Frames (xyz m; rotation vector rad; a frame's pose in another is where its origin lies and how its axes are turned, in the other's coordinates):
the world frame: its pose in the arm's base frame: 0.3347 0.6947 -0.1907 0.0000 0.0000 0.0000
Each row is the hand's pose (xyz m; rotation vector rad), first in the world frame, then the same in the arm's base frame.
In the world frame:
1: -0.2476 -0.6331 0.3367 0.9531 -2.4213 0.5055
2: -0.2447 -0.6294 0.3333 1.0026 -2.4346 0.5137
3: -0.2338 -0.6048 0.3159 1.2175 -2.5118 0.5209
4: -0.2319 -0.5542 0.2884 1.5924 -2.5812 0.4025
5: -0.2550 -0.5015 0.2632 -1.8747 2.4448 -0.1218
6: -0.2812 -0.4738 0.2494 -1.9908 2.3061 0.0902
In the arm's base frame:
1: 0.0871 0.0616 0.1460 0.9531 -2.4213 0.5055
2: 0.0900 0.0653 0.1426 1.0026 -2.4346 0.5137
3: 0.1009 0.0899 0.1252 1.2175 -2.5118 0.5209
4: 0.1028 0.1405 0.0977 1.5924 -2.5812 0.4025
5: 0.0797 0.1932 0.0725 -1.8747 2.4448 -0.1218
6: 0.0535 0.2209 0.0587 -1.9908 2.3061 0.0902

